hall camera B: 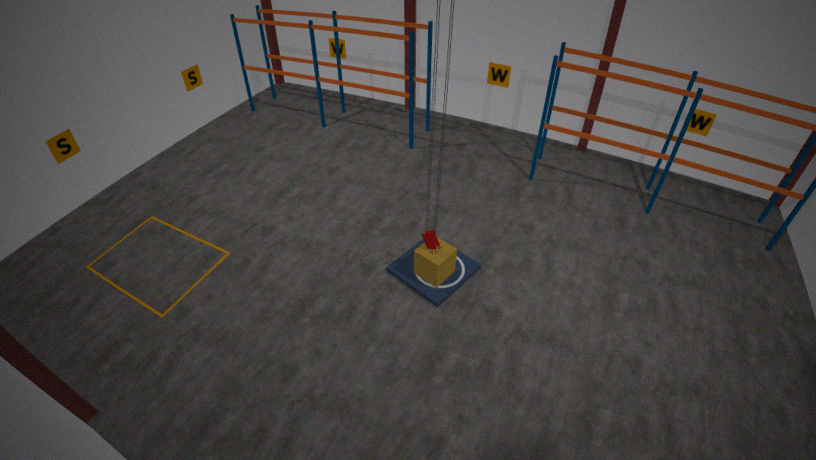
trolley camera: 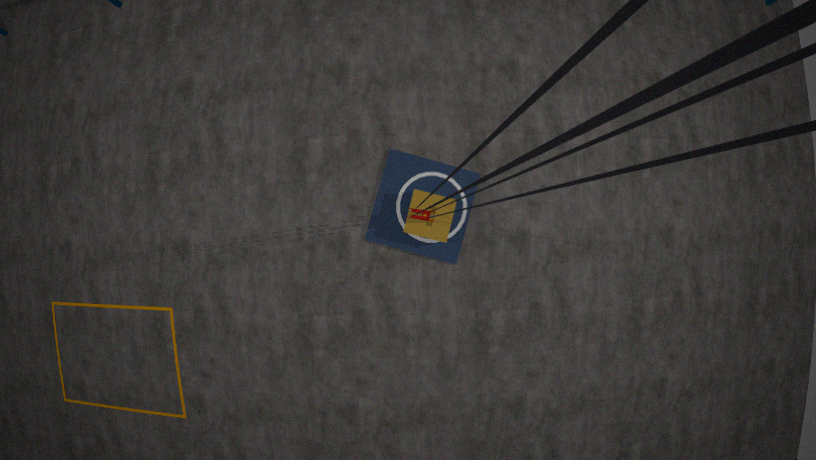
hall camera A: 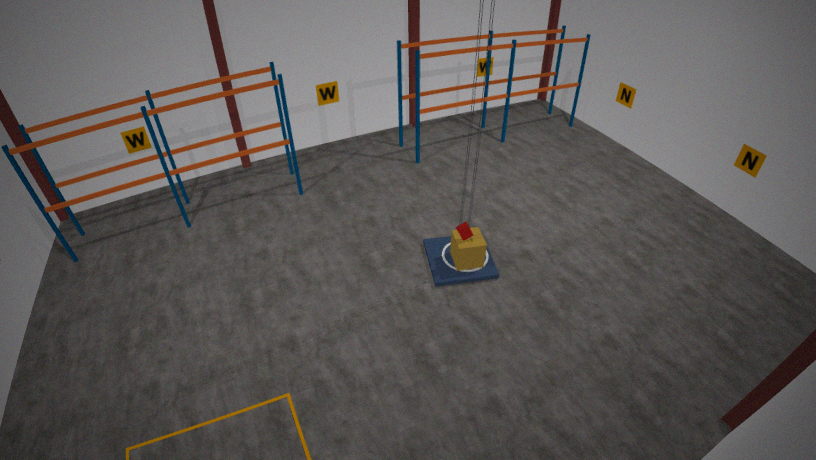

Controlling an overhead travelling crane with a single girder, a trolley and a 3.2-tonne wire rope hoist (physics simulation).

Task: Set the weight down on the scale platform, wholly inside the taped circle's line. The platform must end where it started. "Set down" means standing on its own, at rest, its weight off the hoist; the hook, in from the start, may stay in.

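Note:
The yellow weight stands upright on the blue scale platform. Its near bottom edge lies at or very close to the line of the white taped circle; I cannot tell whether all of it is inside. In the trolley view its top covers part of the line at the lower right. My hook with its red block is at the weight's top, and the block leans to one side. The hook appears to be in the weight's eye, which is too small to see clearly.
Rope falls rise from the block. A yellow floor rectangle is marked away from the platform. Blue and orange racks stand along the W wall.

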